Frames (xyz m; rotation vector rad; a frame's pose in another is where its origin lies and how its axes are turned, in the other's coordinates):
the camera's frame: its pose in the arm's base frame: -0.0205 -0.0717 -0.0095 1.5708 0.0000 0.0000
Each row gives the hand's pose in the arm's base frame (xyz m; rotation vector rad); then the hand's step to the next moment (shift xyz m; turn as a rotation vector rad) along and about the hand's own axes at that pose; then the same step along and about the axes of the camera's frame.
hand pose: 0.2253 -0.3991 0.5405 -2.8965 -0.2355 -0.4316
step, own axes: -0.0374 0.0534 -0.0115 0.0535 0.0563 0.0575
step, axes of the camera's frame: -0.0285 -0.0100 0.0589 0.0766 -0.0476 0.0348
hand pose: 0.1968 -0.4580 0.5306 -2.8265 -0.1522 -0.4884
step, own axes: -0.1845 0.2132 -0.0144 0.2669 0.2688 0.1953
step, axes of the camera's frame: -0.1461 -0.1022 0.2189 0.3514 -0.1513 0.1878
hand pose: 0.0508 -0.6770 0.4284 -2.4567 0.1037 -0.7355
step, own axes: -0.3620 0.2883 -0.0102 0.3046 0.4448 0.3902
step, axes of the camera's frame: -0.2872 -0.3239 0.1640 0.5008 -0.3626 0.2462
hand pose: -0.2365 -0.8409 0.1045 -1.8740 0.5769 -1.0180
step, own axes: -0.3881 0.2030 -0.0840 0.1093 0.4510 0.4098
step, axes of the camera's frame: -0.2810 -0.3164 -0.1408 0.4094 -0.4539 0.0984
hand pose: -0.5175 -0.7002 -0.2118 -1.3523 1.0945 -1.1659
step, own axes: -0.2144 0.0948 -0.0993 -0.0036 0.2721 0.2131
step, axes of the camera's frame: -0.1277 -0.1095 -0.1911 0.2044 -0.2787 -0.0052
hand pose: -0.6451 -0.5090 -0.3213 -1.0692 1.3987 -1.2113
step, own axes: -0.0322 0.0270 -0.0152 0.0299 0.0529 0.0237
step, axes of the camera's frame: -0.0108 -0.0224 -0.0371 0.0176 -0.0570 0.0264
